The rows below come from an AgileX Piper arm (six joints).
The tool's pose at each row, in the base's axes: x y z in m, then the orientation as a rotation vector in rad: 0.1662, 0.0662, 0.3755, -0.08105, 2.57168, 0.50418; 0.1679, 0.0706, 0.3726, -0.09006, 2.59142, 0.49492; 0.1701, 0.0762, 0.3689, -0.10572, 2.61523, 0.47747; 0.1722, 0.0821, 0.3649, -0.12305, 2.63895, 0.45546; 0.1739, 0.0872, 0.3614, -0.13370, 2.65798, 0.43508; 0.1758, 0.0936, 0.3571, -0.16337, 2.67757, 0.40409; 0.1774, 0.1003, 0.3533, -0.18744, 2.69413, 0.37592; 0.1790, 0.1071, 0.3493, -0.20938, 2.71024, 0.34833; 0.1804, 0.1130, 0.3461, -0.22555, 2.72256, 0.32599; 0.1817, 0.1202, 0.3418, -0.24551, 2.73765, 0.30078; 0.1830, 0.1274, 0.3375, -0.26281, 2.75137, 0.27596
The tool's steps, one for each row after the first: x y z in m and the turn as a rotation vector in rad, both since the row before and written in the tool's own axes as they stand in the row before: 0.0001, 0.0029, 0.0047, 0.00699, 0.01940, -0.00479; 0.0000, 0.0037, 0.0060, 0.01185, 0.02350, -0.01027; 0.0001, 0.0039, 0.0063, 0.01460, 0.02336, -0.01216; 0.0000, 0.0035, 0.0054, 0.01404, 0.01813, -0.00788; 0.0000, 0.0045, 0.0065, 0.01829, 0.02094, -0.02260; -0.0002, 0.0051, 0.0060, 0.01685, 0.01783, -0.01851; -0.0003, 0.0053, 0.0061, 0.01659, 0.01750, -0.01683; -0.0005, 0.0047, 0.0050, 0.01353, 0.01348, -0.01252; -0.0003, 0.0058, 0.0062, 0.01491, 0.01692, -0.01497; -0.0005, 0.0059, 0.0061, 0.01487, 0.01547, -0.01317
